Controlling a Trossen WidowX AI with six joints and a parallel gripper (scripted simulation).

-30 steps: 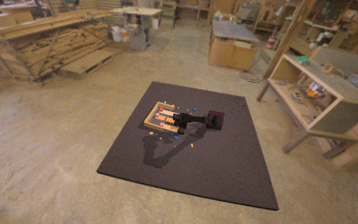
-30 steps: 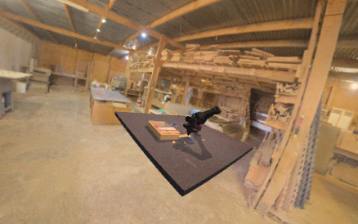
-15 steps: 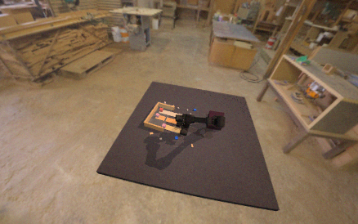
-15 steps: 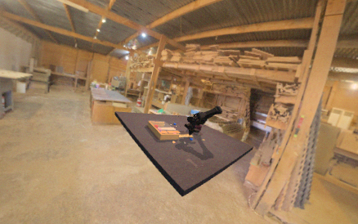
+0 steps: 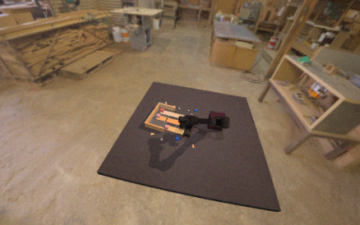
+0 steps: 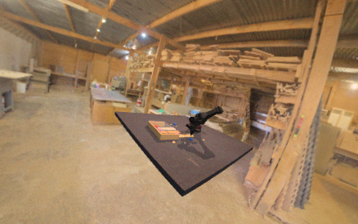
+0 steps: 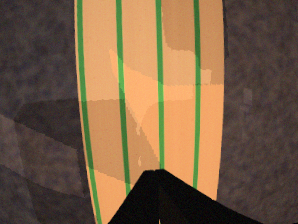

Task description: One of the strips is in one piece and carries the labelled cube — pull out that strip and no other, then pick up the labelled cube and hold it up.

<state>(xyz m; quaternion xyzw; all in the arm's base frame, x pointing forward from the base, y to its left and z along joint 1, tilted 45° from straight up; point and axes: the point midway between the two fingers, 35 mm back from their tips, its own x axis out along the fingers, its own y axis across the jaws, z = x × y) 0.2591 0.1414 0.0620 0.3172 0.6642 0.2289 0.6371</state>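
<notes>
The strip lies 90 mm ahead of my gripper tip and 10 mm to the right of it.
</notes>
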